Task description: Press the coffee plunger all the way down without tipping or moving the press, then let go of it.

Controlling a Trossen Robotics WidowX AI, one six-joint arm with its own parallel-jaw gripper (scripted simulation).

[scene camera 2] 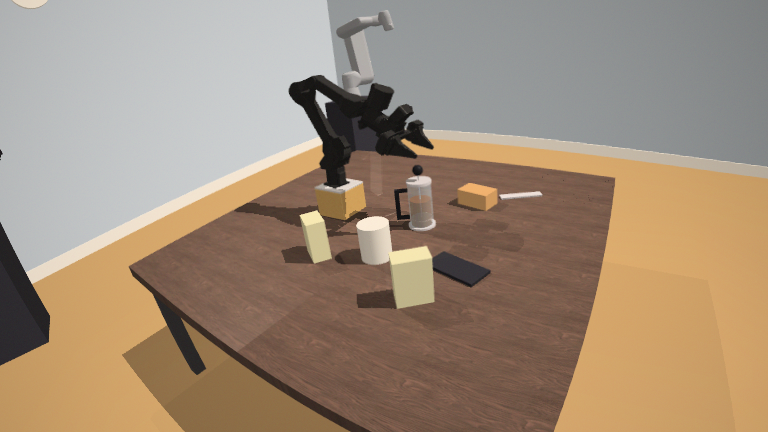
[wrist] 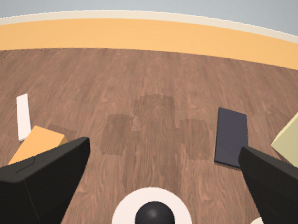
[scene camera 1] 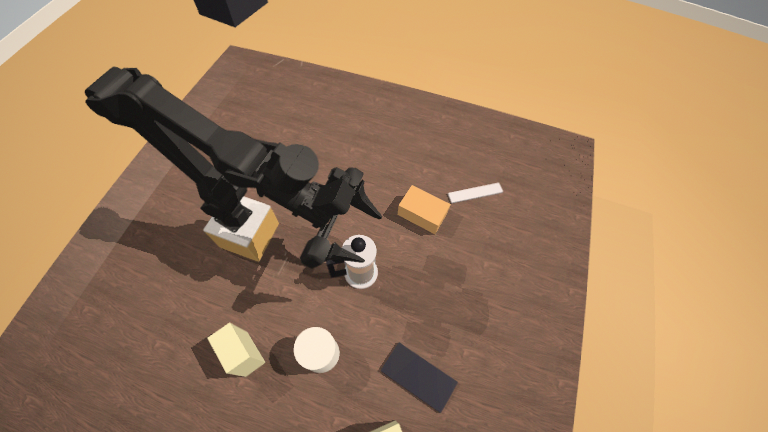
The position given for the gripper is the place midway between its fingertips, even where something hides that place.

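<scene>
Glass coffee press (scene camera 1: 358, 275), also (scene camera 2: 419, 190). Dark flat slab (scene camera 1: 416, 375), also (scene camera 2: 462, 271) and (wrist: 232, 130). Orange block (scene camera 1: 419, 207). Pale yellow block (scene camera 2: 412, 273). Another pale yellow block (scene camera 1: 236, 351). Gripper (scene camera 1: 372, 239), also (scene camera 2: 425, 152) and (wrist: 167, 150): open, holding nothing.
</scene>
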